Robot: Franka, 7 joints.
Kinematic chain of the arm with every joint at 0, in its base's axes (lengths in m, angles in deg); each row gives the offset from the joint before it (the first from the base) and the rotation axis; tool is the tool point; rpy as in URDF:
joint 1: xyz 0 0 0.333 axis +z
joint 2: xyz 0 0 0 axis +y
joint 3: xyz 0 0 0.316 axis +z
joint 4: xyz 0.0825 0 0 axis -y
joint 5: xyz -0.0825 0 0.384 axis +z
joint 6: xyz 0 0 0 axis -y
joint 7: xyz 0.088 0 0 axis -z
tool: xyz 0 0 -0.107 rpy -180 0 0
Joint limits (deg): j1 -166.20..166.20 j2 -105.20..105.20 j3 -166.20..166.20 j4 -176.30..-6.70 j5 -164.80..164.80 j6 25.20..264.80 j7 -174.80..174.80
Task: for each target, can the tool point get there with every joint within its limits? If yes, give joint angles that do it. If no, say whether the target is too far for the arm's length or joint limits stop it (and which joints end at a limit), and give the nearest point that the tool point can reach.
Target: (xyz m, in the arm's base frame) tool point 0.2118 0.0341 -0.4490
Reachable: no: joint limits stop it (at a limit: joint 2) | nearest point 0.2218 0.0357 -0.3575 | short by 0.092 m
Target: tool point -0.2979 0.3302 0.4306
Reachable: yes | joints -115.74 49.71 -115.43 -146.02 -49.85 146.77 133.33
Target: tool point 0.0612 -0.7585 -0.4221
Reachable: no: too far | nearest point 0.0496 -0.6147 -0.2431 | short by 0.230 m
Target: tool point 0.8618 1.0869 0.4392
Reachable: no: too far | nearest point 0.5314 0.6703 0.3985 | short by 0.533 m
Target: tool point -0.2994 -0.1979 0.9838
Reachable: yes | joints -136.45 2.63 -18.97 -29.17 20.16 67.60 50.48
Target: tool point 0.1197 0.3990 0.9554
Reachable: yes | joints -97.52 -41.80 17.18 -36.12 -13.27 238.48 90.78
